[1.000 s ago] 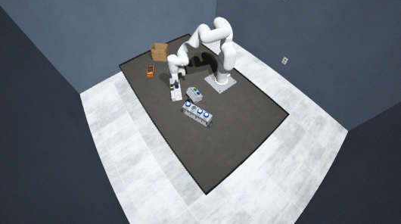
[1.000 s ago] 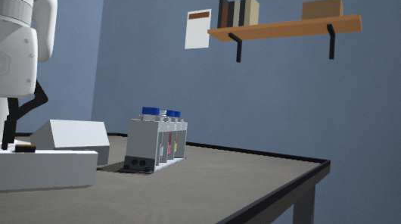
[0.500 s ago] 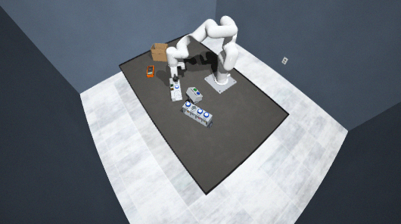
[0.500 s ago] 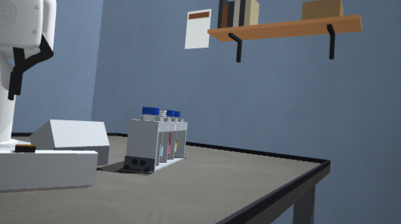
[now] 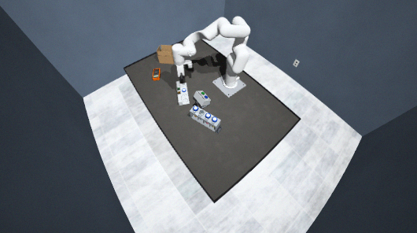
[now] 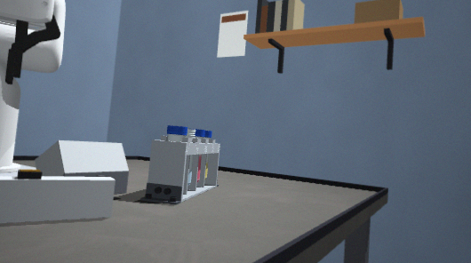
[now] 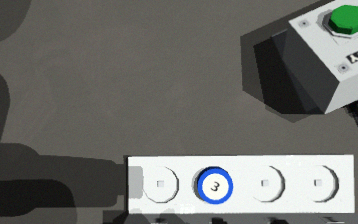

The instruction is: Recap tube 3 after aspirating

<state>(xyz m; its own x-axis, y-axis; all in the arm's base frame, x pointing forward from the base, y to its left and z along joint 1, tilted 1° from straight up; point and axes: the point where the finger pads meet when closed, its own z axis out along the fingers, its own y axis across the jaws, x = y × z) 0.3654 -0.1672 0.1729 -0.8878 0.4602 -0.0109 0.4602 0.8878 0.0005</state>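
Now: hand 8 cm past the blue cycle key, 20 cm to the right of it and 11 cm above it. Round my hand: grey key housing (6 cm behind, 18 cm to the left, 12 cm below); then station (4 cm ahead, 33 cm to the left, 17 cm below); then green ready key (8 cm behind, 15 cm to the left, 11 cm below).
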